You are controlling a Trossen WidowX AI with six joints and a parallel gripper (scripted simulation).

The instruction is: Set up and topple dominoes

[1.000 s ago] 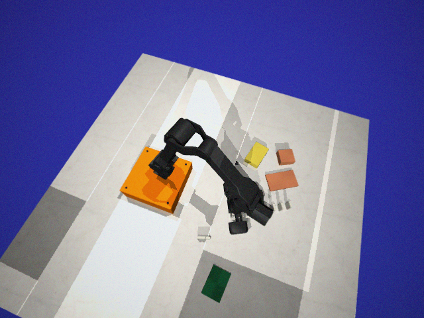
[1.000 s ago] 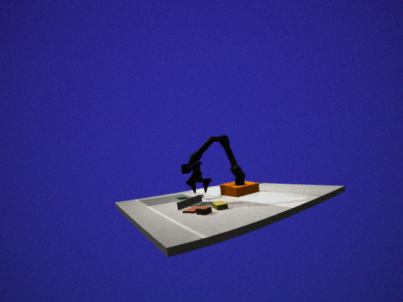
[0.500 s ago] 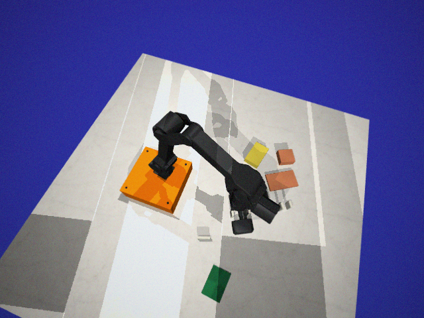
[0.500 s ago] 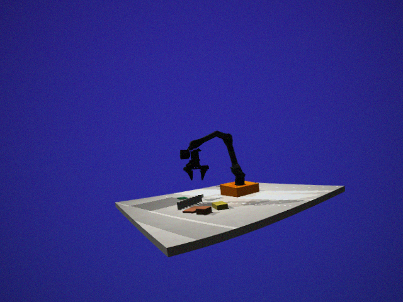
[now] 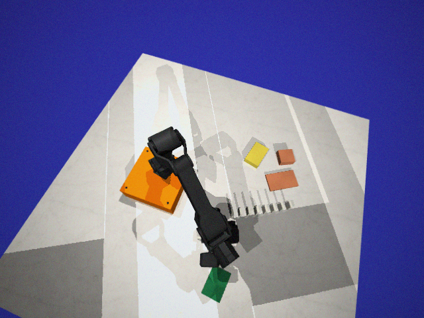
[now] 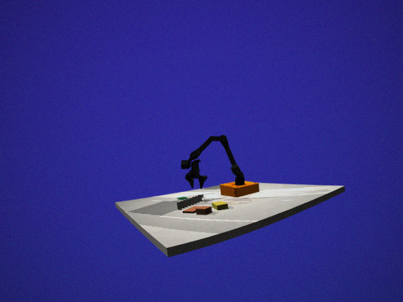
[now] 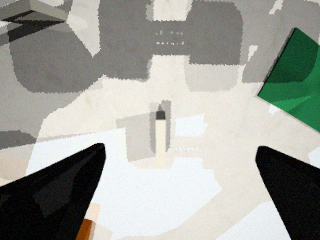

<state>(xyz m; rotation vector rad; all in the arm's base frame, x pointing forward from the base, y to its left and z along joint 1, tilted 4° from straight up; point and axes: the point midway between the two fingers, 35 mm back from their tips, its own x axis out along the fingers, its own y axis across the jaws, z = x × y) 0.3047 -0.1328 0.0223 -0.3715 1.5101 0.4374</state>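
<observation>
The flat green piece lies 100 mm ahead of my gripper tip, 110 mm to the right of it and 80 mm below it. Also, from my gripper tip: yellow block: 10 mm behind, 430 mm to the left, 60 mm below; brown block: 100 mm ahead, 490 mm to the left, 60 mm below; flat orange block: 140 mm ahead, 380 mm to the left, 70 mm below.
</observation>
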